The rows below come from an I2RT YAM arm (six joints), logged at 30 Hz.
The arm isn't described. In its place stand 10 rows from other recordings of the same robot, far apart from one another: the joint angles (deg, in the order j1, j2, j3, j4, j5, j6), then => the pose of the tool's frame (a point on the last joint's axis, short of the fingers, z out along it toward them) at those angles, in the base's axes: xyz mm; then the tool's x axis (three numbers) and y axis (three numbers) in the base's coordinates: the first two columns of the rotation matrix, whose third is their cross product.
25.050, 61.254, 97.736, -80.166, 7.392, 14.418 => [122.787, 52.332, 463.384, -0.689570, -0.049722, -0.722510, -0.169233, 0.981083, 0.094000]
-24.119, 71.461, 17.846, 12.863, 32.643, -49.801 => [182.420, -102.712, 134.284, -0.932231, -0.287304, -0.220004, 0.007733, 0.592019, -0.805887]
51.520, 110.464, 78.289, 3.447, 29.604, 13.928 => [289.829, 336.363, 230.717, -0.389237, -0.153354, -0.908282, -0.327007, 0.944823, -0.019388]
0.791, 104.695, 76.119, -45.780, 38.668, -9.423 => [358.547, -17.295, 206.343, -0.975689, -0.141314, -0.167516, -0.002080, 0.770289, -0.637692]
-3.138, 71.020, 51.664, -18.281, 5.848, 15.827 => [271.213, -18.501, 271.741, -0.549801, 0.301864, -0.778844, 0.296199, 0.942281, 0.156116]
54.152, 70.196, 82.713, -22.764, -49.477, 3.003 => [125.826, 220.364, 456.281, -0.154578, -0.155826, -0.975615, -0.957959, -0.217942, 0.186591]
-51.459, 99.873, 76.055, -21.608, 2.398, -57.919 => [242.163, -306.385, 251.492, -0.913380, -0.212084, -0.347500, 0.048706, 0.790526, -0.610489]
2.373, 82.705, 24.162, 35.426, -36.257, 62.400 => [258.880, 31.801, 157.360, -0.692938, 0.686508, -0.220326, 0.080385, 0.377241, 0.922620]
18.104, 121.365, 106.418, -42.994, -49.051, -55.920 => [430.067, 168.890, 251.212, 0.032905, -0.560344, -0.827606, -0.994842, 0.061132, -0.080945]
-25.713, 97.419, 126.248, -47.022, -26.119, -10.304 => [313.545, -133.592, 512.909, -0.279045, -0.043883, -0.959275, -0.037780, 0.998684, -0.034696]
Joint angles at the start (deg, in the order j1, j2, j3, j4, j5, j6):
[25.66 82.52 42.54 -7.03 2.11 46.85]
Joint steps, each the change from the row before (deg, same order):
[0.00 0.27 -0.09 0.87 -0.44 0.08]
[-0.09 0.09 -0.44 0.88 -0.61 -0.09]
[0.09 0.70 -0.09 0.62 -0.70 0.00]
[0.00 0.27 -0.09 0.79 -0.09 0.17]
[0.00 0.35 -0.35 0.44 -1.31 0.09]
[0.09 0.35 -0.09 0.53 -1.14 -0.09]
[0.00 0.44 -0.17 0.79 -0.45 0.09]
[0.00 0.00 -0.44 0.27 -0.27 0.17]
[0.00 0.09 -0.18 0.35 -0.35 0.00]
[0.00 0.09 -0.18 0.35 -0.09 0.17]
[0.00 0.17 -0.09 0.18 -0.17 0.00]
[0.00 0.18 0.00 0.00 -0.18 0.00]
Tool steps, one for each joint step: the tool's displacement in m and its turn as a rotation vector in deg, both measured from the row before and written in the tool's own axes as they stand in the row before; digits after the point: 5 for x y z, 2 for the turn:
[-0.00011 0.00059 0.00128 -0.67 -0.03 0.10]
[0.00078 -0.00090 0.00104 -0.63 0.16 -0.02]
[0.00141 -0.00012 0.00304 -0.40 0.67 -0.07]
[-0.00016 0.00027 0.00125 -0.38 -0.23 0.17]
[0.00208 -0.00103 0.00190 -0.70 1.14 0.09]
[0.00112 0.00047 0.00156 -0.88 0.82 -0.16]
[0.00059 -0.00034 0.00202 -0.44 0.21 0.08]
[0.00160 -0.00151 0.00052 -0.06 0.31 0.18]
[0.00059 -0.00036 0.00058 -0.30 0.20 0.00]
[0.00047 -0.00048 0.00057 -0.12 0.01 0.17]
[0.00049 -0.00044 0.00079 -0.06 0.18 0.00]
[0.00037 -0.00030 0.00073 0.01 0.25 0.01]

